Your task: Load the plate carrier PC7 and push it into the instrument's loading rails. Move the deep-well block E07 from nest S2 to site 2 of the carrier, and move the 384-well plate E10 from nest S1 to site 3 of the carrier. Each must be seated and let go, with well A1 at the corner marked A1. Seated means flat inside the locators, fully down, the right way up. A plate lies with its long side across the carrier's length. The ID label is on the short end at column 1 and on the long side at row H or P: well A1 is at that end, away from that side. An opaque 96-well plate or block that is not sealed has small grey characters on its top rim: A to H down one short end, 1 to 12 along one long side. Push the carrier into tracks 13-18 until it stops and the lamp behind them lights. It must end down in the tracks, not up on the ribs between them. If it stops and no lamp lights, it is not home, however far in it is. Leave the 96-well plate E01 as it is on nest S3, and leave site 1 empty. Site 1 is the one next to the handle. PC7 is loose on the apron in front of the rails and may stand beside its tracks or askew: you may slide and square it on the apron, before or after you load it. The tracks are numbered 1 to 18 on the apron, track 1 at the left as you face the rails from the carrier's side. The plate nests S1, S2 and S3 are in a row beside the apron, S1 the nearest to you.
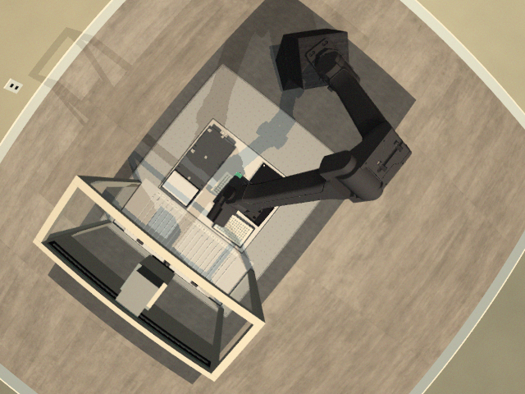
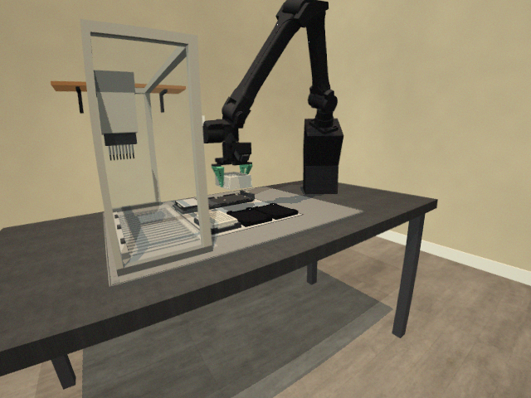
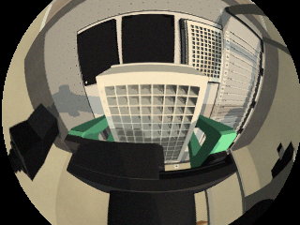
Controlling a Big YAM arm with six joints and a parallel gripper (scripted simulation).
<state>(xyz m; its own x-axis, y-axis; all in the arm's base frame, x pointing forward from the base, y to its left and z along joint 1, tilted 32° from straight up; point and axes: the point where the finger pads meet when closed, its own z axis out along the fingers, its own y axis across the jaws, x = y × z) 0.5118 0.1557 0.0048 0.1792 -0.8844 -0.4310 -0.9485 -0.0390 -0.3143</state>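
Now: the carrier PC7 16 cm to the right of my hand, 9 cm below it and 4 cm ahead of it. Also, from my hand: nest S2 (10 cm below, 9 cm to the left, 2 cm behind); white 384-well plate E10 (11 cm to the left, 9 cm below, 9 cm ahead); nest S1 (13 cm behind, 10 cm below, 6 cm to the left).
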